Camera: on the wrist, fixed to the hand. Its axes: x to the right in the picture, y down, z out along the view.
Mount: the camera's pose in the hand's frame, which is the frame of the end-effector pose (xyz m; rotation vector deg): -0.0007 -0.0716 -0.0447 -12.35 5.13 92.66
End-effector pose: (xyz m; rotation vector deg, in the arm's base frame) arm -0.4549 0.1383 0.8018 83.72 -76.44 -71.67
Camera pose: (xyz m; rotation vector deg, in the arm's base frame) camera -0.3956 0.1463 0.7423 -0.40 -90.83 -10.61
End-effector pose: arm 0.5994 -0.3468 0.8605 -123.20 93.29 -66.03
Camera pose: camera 0.6206 -0.3073 0.9320 -14.74 146.70 -26.12
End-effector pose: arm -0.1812 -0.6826 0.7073 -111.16 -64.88 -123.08
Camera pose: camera -0.2533 -0.6538 0.6741 -93.45 37.74 -73.31
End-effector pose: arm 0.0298 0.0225 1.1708 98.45 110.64 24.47
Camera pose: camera -0.0543 0.0158 1.1680 155.65 4.29 65.85
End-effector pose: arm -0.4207 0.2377 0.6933 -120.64 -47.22 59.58
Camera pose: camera -0.4015 0.2681 0.7697 136.70 -56.30 -73.23
